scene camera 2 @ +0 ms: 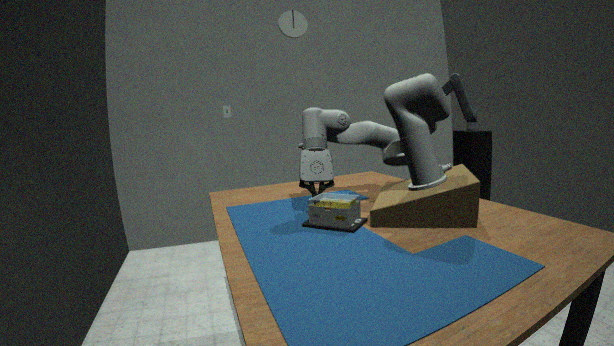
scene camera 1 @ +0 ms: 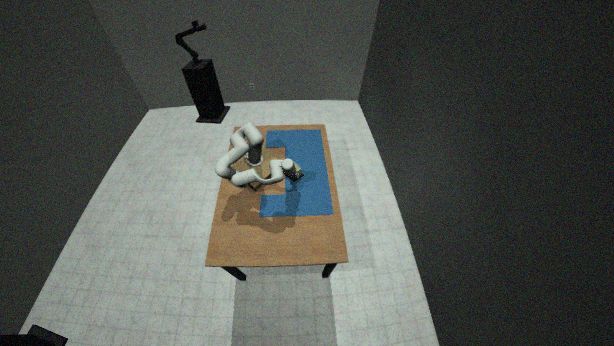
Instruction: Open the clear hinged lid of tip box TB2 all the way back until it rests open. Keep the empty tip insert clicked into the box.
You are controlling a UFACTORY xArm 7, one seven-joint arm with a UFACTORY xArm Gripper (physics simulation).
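Frame: origin at the arm's base, x back, y right, z up, level; metres.
Seen in the pictures: gripper, fingertip midpoint: [scene camera 1: 294, 178]; arm's base at its link origin: [scene camera 2: 427, 183] [scene camera 1: 254, 159].
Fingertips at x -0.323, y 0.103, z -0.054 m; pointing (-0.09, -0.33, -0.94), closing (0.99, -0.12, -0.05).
Observation:
Pixels of each thing's top centre, then the offset from my fingertips to it. "spot": a spot on its surface instead. Level surfaces: height alone.
- tip box at its top centre: [scene camera 2: 334, 197] dx +0.031, dy -0.080, dz +0.044 m
- dark base at a spot on its surface: [scene camera 2: 330, 228] spot: dx +0.005, dy -0.126, dz -0.028 m
- blue mat at its surface level: dz -0.034 m
- yellow tip insert at its top centre: [scene camera 2: 334, 198] dx +0.032, dy -0.080, dz +0.041 m
- table at its surface level: dz -0.036 m
The tip box [scene camera 2: 327, 216] is a pale box on a dark base [scene camera 2: 330, 228], resting on the blue mat [scene camera 2: 320, 280] [scene camera 1: 310, 200]. Its clear lid [scene camera 2: 317, 198] lies over the top and looks down. The yellow tip insert [scene camera 2: 341, 204] sits level inside the box and also shows as a small yellow patch [scene camera 1: 298, 169] beside the wrist in scene camera 1. No box label is readable. My gripper [scene camera 2: 315, 194] is shut and empty, pointing down at the far left edge of the box in scene camera 2. Its fingertips are partly hidden behind the lid, so contact cannot be told.
The arm's wooden wedge base [scene camera 2: 425, 215] stands on the table [scene camera 1: 280, 245] to the right of the box in scene camera 2. A black pedestal [scene camera 1: 204, 90] [scene camera 2: 472, 157] with a dark arm stands on the floor beyond the table.

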